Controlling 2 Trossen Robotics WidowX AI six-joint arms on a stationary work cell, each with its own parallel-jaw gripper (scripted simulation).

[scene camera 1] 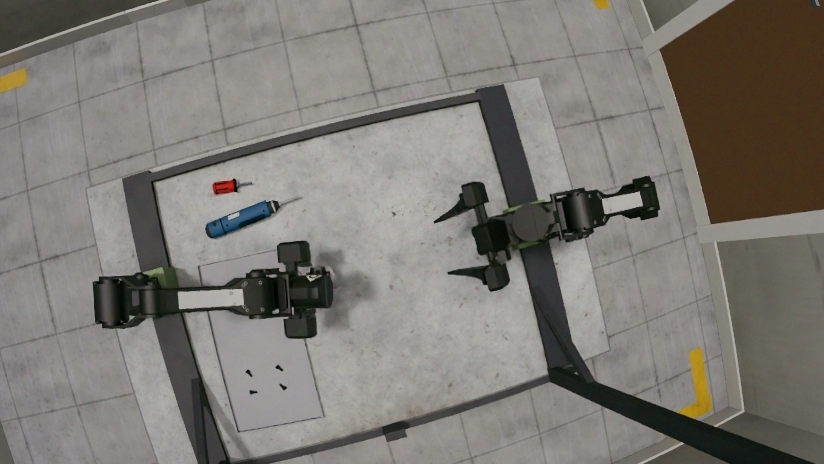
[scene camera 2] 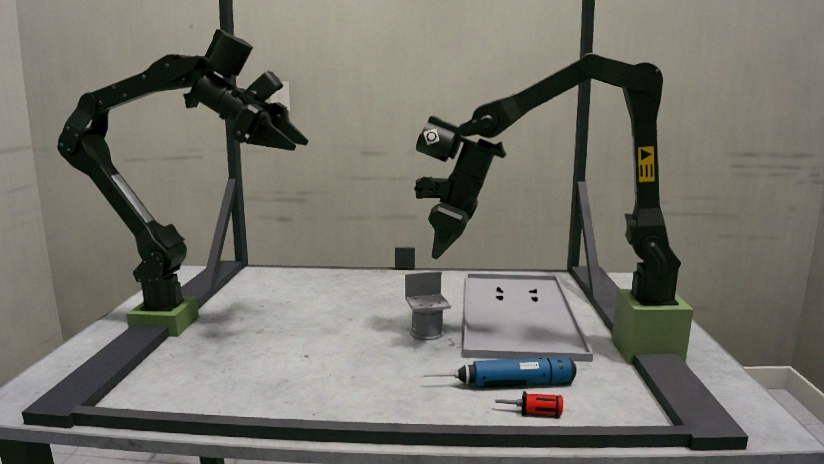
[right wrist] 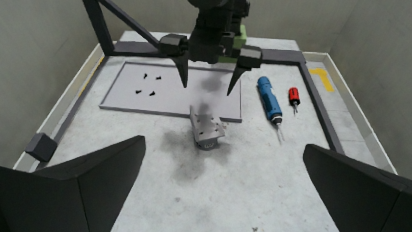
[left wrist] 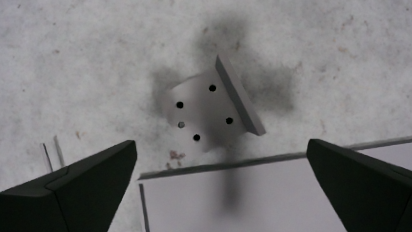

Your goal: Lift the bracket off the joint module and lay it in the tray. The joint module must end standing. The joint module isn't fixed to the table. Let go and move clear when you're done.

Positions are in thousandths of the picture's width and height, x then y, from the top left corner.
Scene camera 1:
my left gripper: 378, 620
my right gripper: 536, 533
flat grey tray: 292, 742
blue electric screwdriver: 303, 464
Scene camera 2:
my left gripper: 532, 542
my right gripper: 366, 314
grey l-shaped bracket: 513, 626
grey cylindrical joint module: 520, 702
red stubby screwdriver: 663, 872
flat grey tray: 620, 708
blue electric screwdriver: 589, 805
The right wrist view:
my left gripper: 501, 394
my right gripper: 547, 636
flat grey tray: 501, 394
blue electric screwdriver: 659, 450
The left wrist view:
my left gripper: 538, 636
grey l-shaped bracket: 496, 485
flat grey tray: 708, 821
